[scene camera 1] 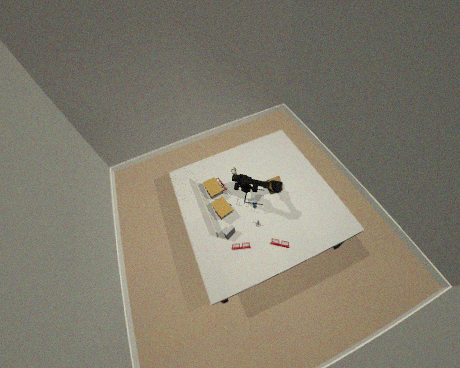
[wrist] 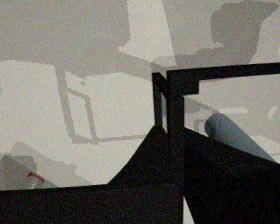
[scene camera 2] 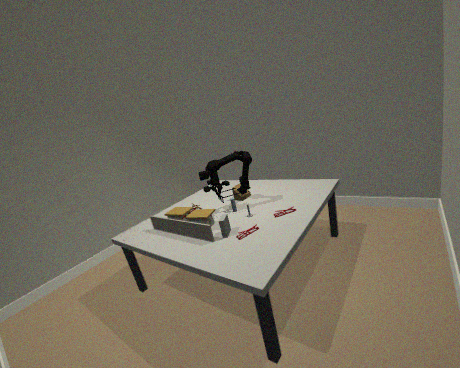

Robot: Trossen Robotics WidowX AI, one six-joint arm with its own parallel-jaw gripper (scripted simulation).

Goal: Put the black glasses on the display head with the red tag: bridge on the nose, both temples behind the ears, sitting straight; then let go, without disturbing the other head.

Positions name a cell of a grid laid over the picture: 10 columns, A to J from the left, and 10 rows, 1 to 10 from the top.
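Observation:
I can see my gripper (wrist: F6). There is also a pale blue piece (wrist: H6), which is visible to me along with the gripper.

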